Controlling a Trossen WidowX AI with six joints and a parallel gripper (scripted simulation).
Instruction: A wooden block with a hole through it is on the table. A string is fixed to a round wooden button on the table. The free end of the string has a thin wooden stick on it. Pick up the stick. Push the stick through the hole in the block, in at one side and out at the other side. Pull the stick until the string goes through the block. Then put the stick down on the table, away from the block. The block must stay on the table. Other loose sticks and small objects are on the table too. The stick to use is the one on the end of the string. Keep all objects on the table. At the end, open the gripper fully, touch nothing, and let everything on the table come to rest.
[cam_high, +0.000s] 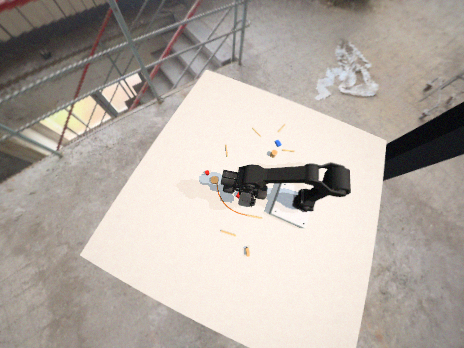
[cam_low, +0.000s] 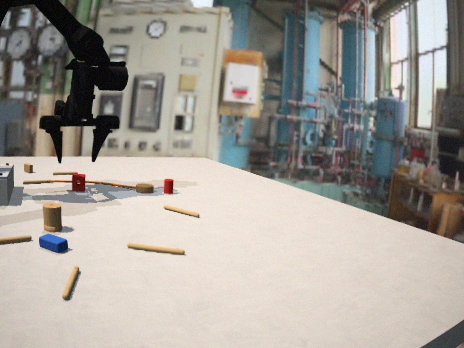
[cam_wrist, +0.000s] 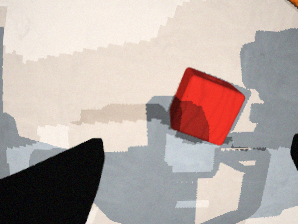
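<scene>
Now: the red block 4 cm below my gripper tip, 1 cm to the left of it and 1 cm ahead of it. Also, from my gripper tip: round wooden button: 16 cm ahead, 5 cm below; stick: 9 cm behind, 7 cm to the left, 6 cm below; red cylinder: 21 cm ahead, 5 cm below, 1 cm to the right.
</scene>
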